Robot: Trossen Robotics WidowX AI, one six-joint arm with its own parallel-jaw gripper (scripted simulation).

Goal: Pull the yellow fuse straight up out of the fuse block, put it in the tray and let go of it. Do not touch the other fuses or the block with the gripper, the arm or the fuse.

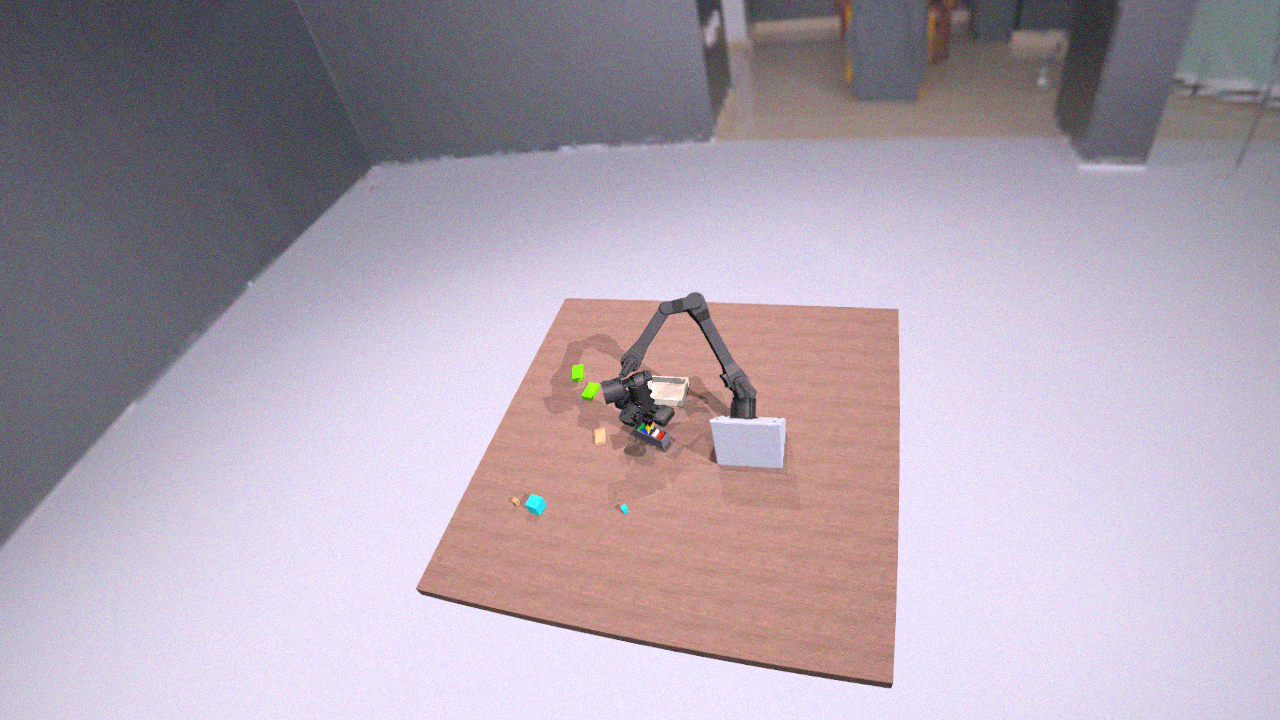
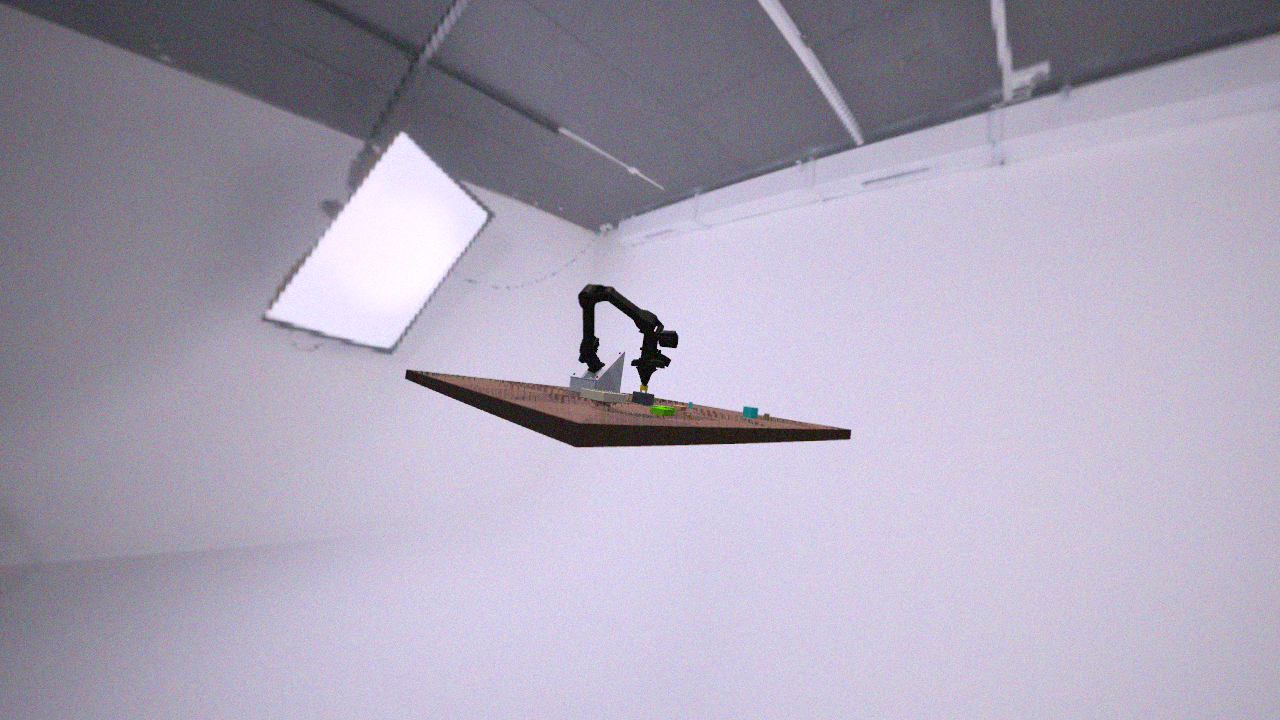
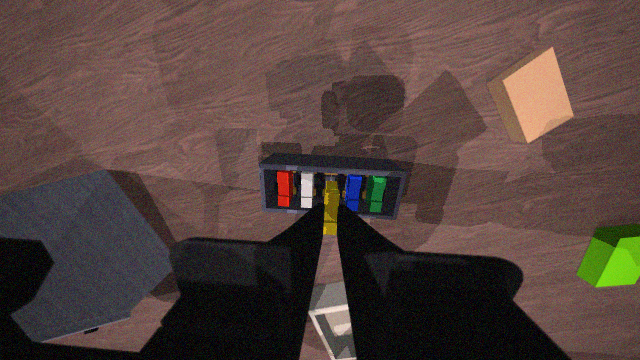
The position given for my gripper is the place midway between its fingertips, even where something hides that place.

My gripper [image 1: 649, 425] holds a yellow fuse [image 3: 332, 195]. Also in view: a white tray [image 1: 671, 391].
My gripper shows as well in image 2 [image 2: 644, 386] and in image 3 [image 3: 330, 210].
